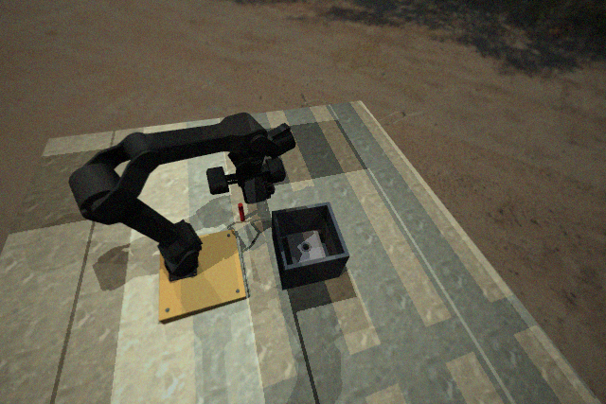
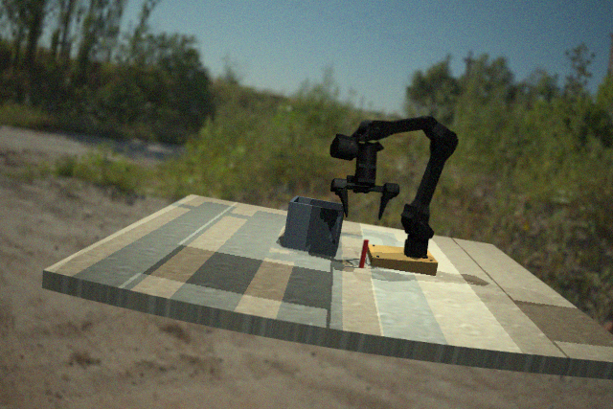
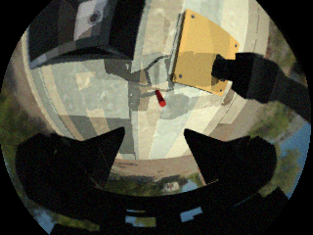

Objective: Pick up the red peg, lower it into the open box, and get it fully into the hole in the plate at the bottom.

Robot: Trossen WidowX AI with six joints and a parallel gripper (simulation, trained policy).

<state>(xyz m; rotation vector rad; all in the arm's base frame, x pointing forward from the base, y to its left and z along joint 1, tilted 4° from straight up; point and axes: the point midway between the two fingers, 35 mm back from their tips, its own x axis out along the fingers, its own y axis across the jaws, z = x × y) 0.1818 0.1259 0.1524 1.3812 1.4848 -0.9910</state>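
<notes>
Now: gripper tip 2 cm past the red peg, 1 cm to the left of it and 10 cm above it. From my gripper tip the other things lie so: grey plate: 13 cm ahead, 18 cm to the right, 10 cm below.
</notes>
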